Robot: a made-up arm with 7 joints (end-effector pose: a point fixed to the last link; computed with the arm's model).
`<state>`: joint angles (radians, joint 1 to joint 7).
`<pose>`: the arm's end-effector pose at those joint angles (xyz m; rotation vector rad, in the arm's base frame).
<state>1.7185 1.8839 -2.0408 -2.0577 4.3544 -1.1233 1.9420</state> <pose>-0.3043 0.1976 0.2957 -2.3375 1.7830 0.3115</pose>
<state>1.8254 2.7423 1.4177 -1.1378 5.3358 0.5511 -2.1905</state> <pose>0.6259 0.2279 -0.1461 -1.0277 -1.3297 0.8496</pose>
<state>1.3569 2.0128 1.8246 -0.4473 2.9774 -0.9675 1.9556</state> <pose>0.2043 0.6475 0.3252 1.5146 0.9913 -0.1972</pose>
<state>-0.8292 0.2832 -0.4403 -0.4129 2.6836 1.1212 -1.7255</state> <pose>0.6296 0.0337 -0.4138 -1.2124 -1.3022 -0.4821</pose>
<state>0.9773 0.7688 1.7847 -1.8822 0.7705 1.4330 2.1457</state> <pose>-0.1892 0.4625 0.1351 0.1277 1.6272 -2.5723</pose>
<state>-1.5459 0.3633 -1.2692 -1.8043 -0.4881 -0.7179 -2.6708</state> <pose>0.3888 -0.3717 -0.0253 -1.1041 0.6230 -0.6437</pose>
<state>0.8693 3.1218 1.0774 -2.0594 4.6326 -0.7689 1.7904</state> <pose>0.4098 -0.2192 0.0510 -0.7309 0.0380 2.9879</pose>
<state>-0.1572 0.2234 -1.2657 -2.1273 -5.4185 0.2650 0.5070</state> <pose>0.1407 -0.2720 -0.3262 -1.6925 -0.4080 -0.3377</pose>
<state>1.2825 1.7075 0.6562 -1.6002 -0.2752 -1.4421 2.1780</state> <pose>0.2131 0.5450 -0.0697 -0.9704 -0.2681 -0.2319</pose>
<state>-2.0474 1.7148 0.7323 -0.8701 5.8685 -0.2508 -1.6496</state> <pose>-0.1342 0.5915 0.3871 2.5619 -0.3206 1.1866</pose>
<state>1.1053 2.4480 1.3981 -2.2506 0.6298 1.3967 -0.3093</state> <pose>0.3861 -0.0039 0.1371 1.4425 -0.5494 -1.5377</pose>
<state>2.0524 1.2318 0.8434 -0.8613 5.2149 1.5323 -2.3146</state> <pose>-0.3195 0.6189 0.1846 1.1836 -2.3431 0.0504</pose>
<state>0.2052 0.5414 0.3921 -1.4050 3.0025 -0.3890 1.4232</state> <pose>0.2367 0.4059 -0.4234 1.3069 0.0923 -1.5198</pose>
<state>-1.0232 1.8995 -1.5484 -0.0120 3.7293 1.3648 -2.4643</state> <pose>0.0223 0.7114 0.2448 1.1001 -1.3613 -0.7884</pose>
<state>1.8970 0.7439 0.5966 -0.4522 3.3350 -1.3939 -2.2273</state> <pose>-0.6532 0.3134 0.2040 -2.0434 -1.8592 -1.3651</pose>
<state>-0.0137 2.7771 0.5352 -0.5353 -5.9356 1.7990 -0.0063</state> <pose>0.1484 0.1713 0.7135 1.6817 -0.4454 1.3968</pose>
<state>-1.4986 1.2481 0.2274 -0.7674 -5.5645 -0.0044 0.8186</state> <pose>0.3999 0.4646 0.3975 -0.8707 -2.6662 0.7513</pose>
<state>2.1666 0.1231 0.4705 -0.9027 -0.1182 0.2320 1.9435</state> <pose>-0.6957 -0.0774 0.1487 2.0113 0.3526 1.8490</pose>
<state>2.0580 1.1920 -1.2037 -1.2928 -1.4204 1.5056 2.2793</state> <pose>-0.6022 0.1177 0.2283 0.6135 0.4777 -0.3839</pose>
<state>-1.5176 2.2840 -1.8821 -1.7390 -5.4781 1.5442 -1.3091</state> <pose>0.1901 0.5191 0.0534 0.6118 0.9752 -1.0603</pose>
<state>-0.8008 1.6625 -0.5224 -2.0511 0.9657 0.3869 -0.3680</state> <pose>0.3980 0.2129 0.1309 0.6318 -1.4552 -1.3197</pose>
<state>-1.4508 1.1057 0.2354 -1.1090 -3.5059 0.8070 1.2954</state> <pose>0.4217 0.3492 0.4142 -2.5394 0.2955 -0.0158</pose>
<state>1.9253 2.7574 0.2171 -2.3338 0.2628 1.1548 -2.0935</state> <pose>0.0873 0.2129 -0.3068 0.5093 -0.5318 1.8721</pose>
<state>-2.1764 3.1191 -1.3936 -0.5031 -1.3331 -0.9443 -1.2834</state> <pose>-0.5261 0.5096 -0.1629 1.0540 0.8040 -1.6098</pose>
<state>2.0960 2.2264 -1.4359 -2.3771 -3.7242 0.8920 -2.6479</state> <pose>-0.2177 0.2441 0.1723 -1.7040 0.5242 0.3726</pose>
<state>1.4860 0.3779 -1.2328 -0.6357 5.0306 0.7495 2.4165</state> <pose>-0.7079 -0.1242 -0.1845 0.3779 0.6792 0.2808</pose>
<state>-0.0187 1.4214 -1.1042 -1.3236 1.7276 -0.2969 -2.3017</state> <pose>0.1722 0.4846 -0.3956 0.8882 -0.2760 -1.9338</pose>
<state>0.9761 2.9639 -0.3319 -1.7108 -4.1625 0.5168 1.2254</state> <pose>0.4460 0.3423 -0.0192 0.7853 -0.1557 0.8874</pose>
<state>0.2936 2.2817 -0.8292 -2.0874 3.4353 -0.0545 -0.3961</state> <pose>0.1891 0.4126 -0.0703 -0.0634 -0.3937 1.1114</pose>
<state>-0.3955 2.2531 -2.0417 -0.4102 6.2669 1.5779 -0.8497</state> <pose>-0.1068 0.6668 0.3359 -0.8317 -2.8871 -0.3309</pose>
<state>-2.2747 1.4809 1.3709 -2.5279 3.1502 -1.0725 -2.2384</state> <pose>-0.1639 0.2741 0.0270 0.4593 1.3354 -0.5766</pose>
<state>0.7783 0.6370 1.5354 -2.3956 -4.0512 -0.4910 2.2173</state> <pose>-0.0676 0.3552 0.0400 2.6511 0.9226 -0.4954</pose>
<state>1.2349 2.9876 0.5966 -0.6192 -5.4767 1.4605 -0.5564</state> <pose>0.7000 0.2059 0.1415 1.8340 0.6926 -0.4866</pose>
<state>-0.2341 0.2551 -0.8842 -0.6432 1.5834 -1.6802 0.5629</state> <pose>0.2926 0.0013 -0.6813 -0.5133 -2.1417 1.1505</pose>
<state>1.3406 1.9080 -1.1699 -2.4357 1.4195 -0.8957 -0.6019</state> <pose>-0.2395 0.2363 -0.0991 -0.2456 -0.2113 -0.0081</pose>
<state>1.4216 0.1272 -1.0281 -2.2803 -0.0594 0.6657 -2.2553</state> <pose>-0.1383 -0.2387 -0.2903 0.0103 -0.8804 -2.0850</pose>
